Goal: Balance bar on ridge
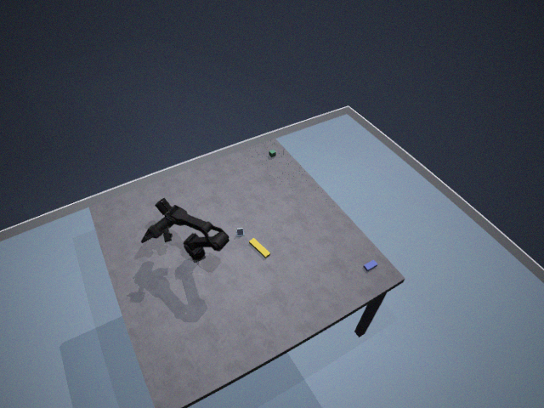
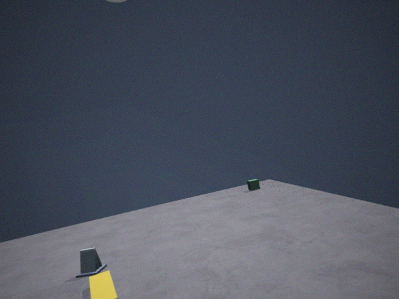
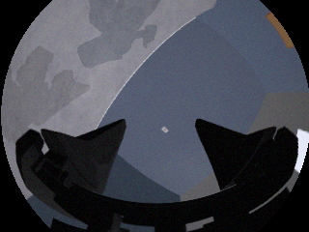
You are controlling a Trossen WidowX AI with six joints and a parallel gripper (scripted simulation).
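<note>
The bar is 53 cm ahead of my gripper tip, 20 cm to the right of it and 17 cm below it. Round my gripper tip: green cube 97 cm ahead, 42 cm to the left, 17 cm below; then flat blue block 97 cm ahead, 58 cm to the right, 17 cm below.
</note>
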